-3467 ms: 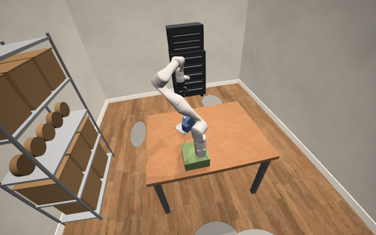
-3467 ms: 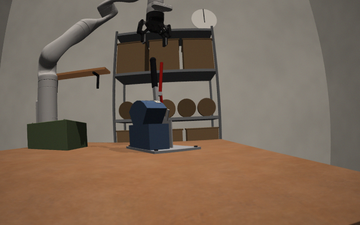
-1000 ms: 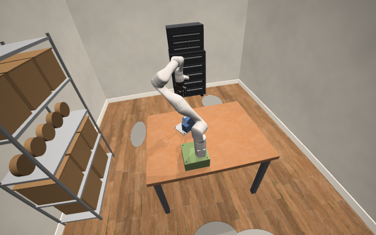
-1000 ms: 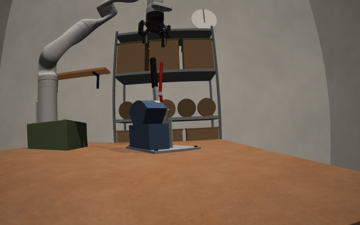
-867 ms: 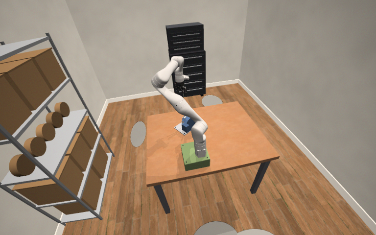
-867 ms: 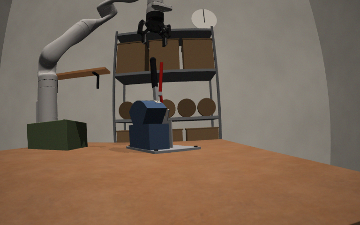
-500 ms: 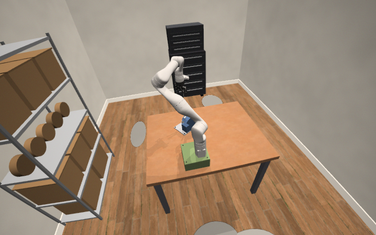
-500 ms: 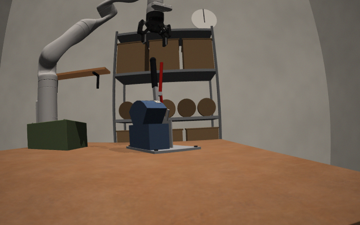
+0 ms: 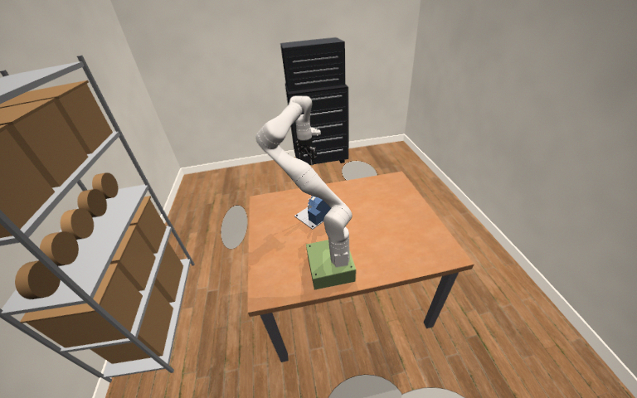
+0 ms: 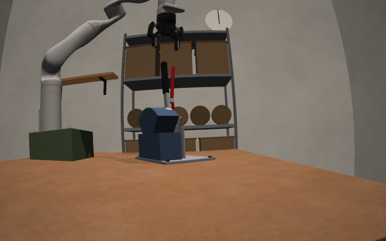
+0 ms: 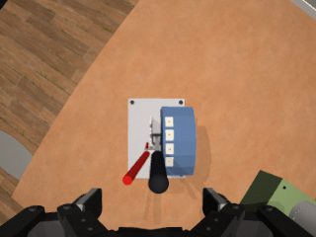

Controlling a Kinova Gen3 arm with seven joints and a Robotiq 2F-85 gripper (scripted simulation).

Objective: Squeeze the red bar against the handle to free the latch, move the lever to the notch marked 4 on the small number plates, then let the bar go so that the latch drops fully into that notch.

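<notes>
My gripper is now 2 cm short of the red bar and 20 cm above it.
</notes>
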